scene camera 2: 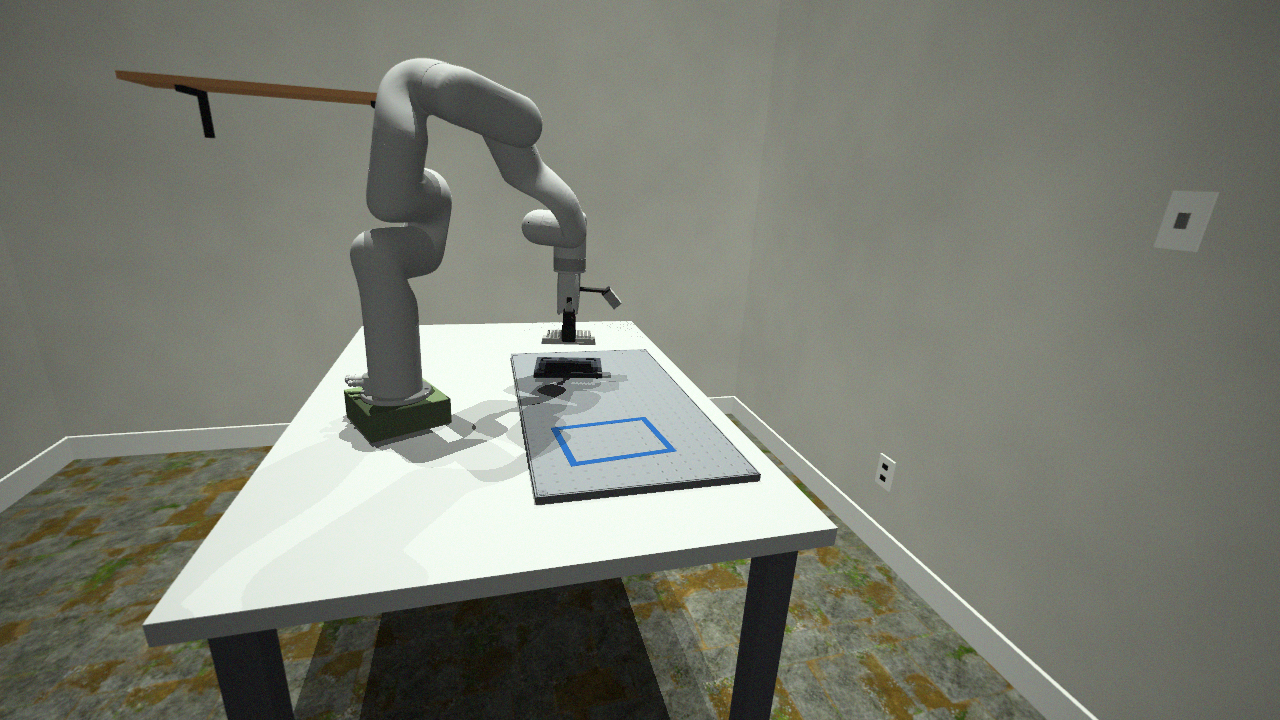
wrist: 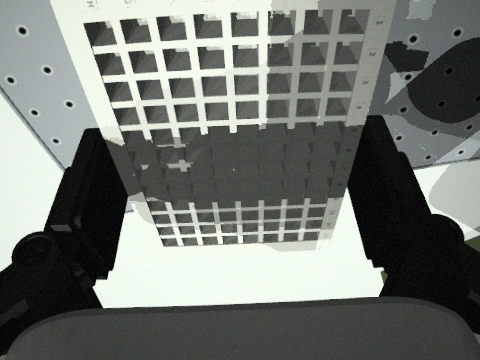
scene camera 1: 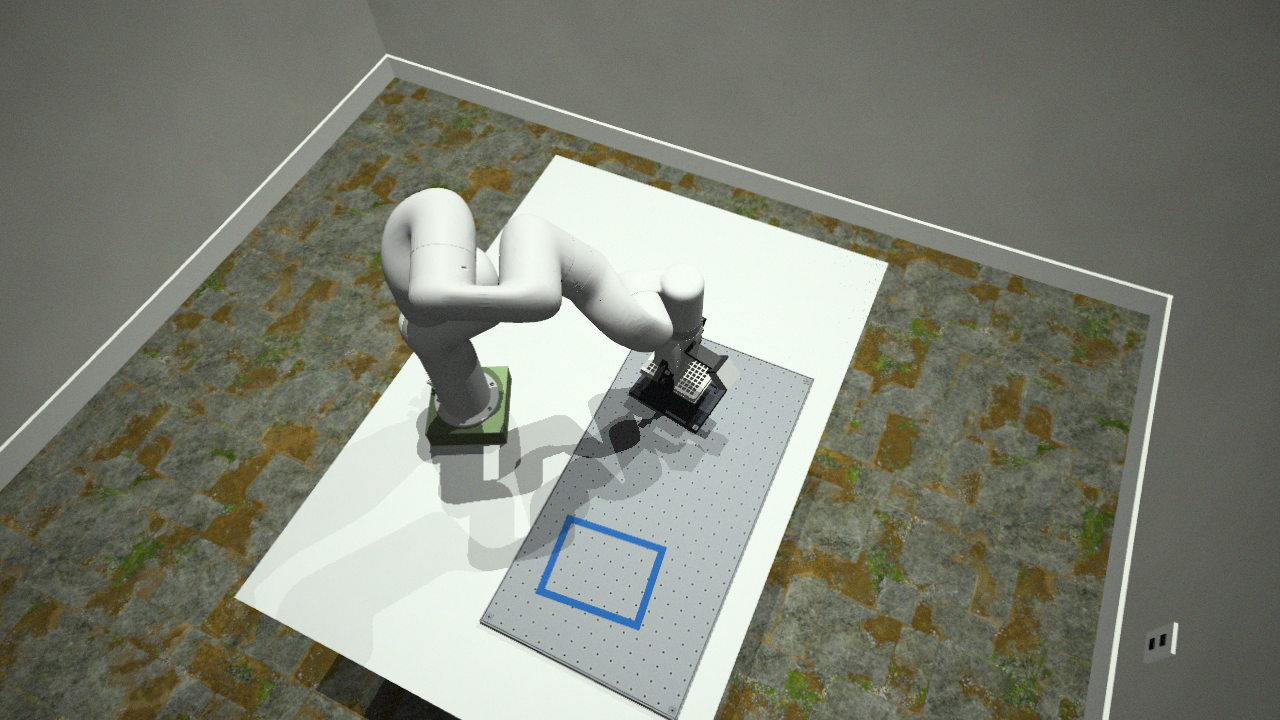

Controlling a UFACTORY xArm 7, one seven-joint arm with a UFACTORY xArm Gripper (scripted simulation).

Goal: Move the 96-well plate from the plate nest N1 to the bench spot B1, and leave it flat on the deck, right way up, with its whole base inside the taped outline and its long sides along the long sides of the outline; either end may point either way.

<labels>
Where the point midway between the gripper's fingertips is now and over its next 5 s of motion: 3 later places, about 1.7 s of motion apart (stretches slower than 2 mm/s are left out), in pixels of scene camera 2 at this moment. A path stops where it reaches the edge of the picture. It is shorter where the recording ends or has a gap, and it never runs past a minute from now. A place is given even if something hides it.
My gripper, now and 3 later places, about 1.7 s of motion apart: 568, 336; 575, 339; 590, 361; 609, 389
</labels>
